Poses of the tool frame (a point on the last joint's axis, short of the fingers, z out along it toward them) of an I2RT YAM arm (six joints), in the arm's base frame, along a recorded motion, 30 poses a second.
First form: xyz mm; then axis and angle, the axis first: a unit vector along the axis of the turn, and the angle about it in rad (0 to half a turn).
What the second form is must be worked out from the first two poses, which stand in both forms.
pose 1, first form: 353.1, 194.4, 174.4, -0.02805, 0.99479, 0.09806, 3.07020
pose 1, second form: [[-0.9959, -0.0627, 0.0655, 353.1], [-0.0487, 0.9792, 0.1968, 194.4], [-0.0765, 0.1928, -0.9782, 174.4], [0, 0, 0, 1]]
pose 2, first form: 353.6, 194.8, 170.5, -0.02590, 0.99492, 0.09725, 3.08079
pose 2, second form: [[-0.9968, -0.0574, 0.0554, 353.6], [-0.0456, 0.9798, 0.1949, 194.8], [-0.0655, 0.1918, -0.9793, 170.5], [0, 0, 0, 1]]
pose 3, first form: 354.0, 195.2, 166.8, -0.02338, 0.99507, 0.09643, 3.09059
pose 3, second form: [[-0.9976, -0.0514, 0.0462, 354.0], [-0.0416, 0.9803, 0.1930, 195.2], [-0.0552, 0.1906, -0.9801, 166.8], [0, 0, 0, 1]]
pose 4, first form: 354.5, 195.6, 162.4, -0.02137, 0.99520, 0.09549, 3.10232
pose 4, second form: [[-0.9983, -0.0463, 0.0350, 354.5], [-0.0388, 0.9809, 0.1908, 195.6], [-0.0432, 0.1892, -0.9810, 162.4], [0, 0, 0, 1]]
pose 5, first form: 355.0, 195.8, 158.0, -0.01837, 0.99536, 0.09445, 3.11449
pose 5, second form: [[-0.9990, -0.0391, 0.0235, 355.0], [-0.0340, 0.9815, 0.1885, 195.8], [-0.0304, 0.1875, -0.9818, 158.0], [0, 0, 0, 1]]
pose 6, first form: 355.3, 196.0, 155.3, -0.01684, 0.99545, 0.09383, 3.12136
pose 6, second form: [[-0.9992, -0.0354, 0.0170, 355.3], [-0.0316, 0.9818, 0.1871, 196.0], [-0.0233, 0.1864, -0.9822, 155.3], [0, 0, 0, 1]]
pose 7, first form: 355.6, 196.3, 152.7, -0.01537, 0.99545, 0.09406, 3.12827
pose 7, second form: [[-0.9994, -0.0319, 0.0104, 355.6], [-0.0293, 0.9818, 0.1875, 196.3], [-0.0162, 0.1871, -0.9822, 152.7], [0, 0, 0, 1]]
